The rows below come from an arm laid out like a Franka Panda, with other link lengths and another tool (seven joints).
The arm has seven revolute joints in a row. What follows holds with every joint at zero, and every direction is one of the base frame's. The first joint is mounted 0.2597 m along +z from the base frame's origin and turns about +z. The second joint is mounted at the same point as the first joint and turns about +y. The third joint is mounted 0.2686 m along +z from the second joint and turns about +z. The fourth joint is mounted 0.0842 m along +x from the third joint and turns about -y. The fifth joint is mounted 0.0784 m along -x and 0.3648 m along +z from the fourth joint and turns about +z. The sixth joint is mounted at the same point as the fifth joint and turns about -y. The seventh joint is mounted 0.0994 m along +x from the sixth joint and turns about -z. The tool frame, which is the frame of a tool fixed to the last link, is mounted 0.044 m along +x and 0.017 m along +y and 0.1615 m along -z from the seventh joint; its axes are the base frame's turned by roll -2.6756, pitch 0 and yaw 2.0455 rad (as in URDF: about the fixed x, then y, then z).
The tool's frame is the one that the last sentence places.
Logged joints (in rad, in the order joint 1, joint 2, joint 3, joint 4, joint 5, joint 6, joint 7), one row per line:
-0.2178, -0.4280, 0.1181, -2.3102, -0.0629, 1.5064, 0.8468
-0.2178, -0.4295, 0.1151, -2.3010, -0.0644, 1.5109, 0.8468
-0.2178, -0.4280, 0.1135, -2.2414, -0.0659, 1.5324, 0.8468
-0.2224, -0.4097, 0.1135, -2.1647, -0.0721, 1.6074, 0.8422
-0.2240, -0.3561, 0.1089, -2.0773, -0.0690, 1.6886, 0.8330
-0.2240, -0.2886, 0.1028, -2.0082, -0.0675, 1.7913, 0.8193
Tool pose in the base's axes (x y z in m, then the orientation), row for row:
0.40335, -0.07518, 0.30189, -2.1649, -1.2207, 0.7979
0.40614, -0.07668, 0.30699, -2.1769, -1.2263, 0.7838
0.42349, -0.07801, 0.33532, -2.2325, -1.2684, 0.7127
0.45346, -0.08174, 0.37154, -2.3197, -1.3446, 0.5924
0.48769, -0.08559, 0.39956, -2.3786, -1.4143, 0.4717
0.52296, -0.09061, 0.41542, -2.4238, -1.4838, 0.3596
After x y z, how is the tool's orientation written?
As a rotation vector, in radians.
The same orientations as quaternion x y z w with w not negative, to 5 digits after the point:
-0.80028, -0.45125, 0.29495, 0.26254
-0.80306, -0.45238, 0.28914, 0.25853
-0.81409, -0.46253, 0.25989, 0.23617
-0.82831, -0.48012, 0.21153, 0.19656
-0.83550, -0.49678, 0.16569, 0.16641
-0.83803, -0.51302, 0.12433, 0.13807

